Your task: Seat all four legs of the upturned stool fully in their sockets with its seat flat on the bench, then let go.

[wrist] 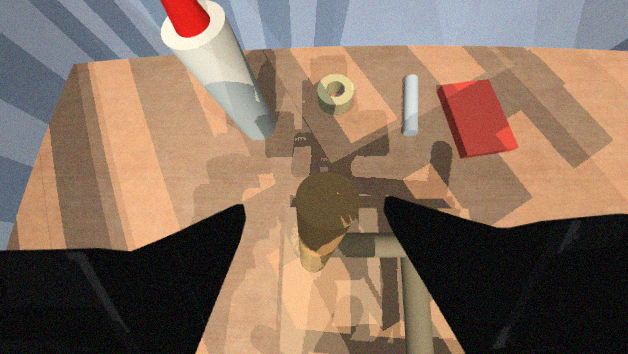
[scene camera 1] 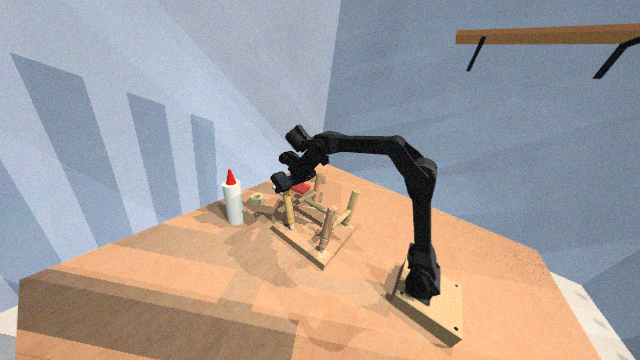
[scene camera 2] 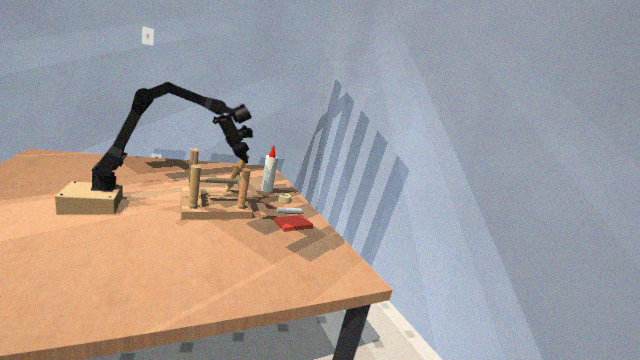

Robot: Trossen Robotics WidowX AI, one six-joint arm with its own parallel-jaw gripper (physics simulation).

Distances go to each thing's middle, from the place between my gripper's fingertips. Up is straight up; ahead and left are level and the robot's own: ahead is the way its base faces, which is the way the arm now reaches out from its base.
Labels:
The wooden stool leg [wrist: 327,203] is 30 mm behind my hand and 70 mm below it. The rest, counted from my hand: tape roll [wrist: 335,83]: 210 mm ahead, 30 mm to the right, 170 mm below; white cylinder [wrist: 410,119]: 190 mm ahead, 160 mm to the right, 180 mm below; white glue bottle with red cap [scene camera 1: 231,187]: 160 mm ahead, 110 mm to the left, 70 mm below.

